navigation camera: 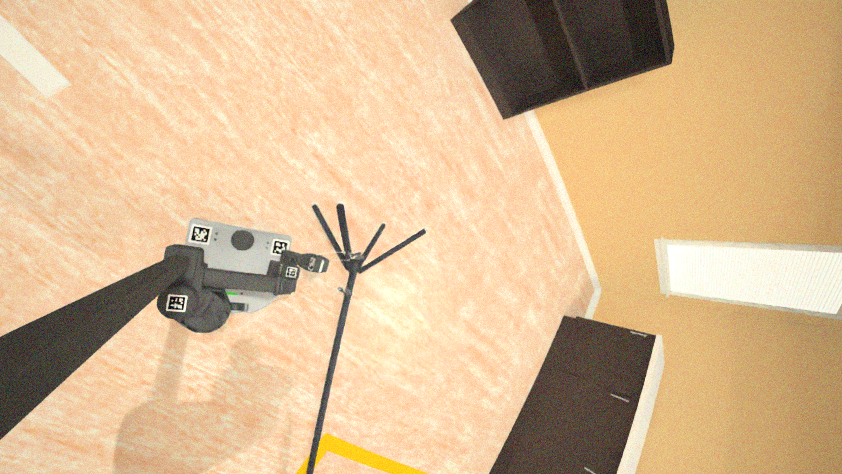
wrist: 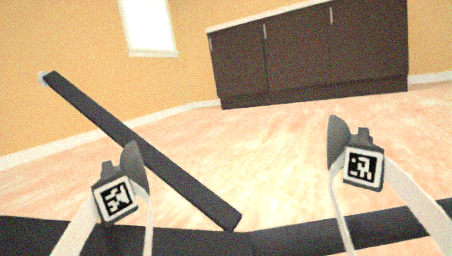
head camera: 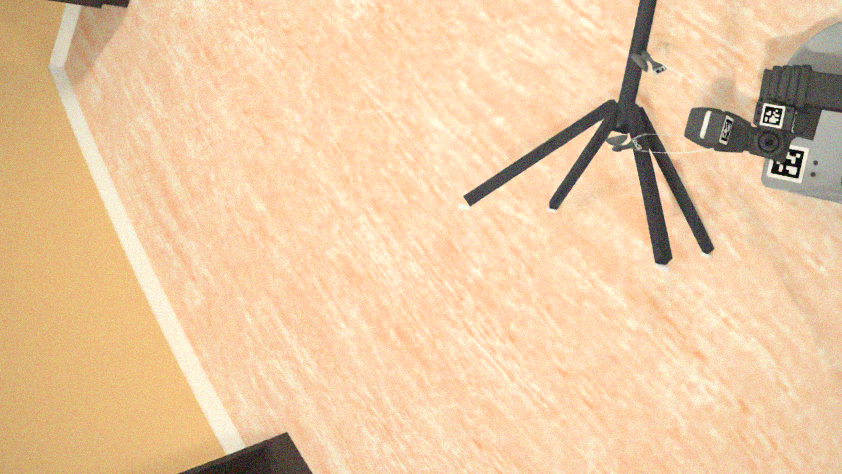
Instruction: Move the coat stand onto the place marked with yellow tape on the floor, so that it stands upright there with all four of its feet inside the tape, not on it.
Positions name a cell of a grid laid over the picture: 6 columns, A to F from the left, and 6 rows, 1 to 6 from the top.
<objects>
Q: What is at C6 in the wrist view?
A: A coat stand.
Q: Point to a dark brown drawer cabinet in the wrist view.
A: D2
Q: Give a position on a dark bookshelf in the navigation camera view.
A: D1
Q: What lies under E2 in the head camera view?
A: A coat stand.
</objects>
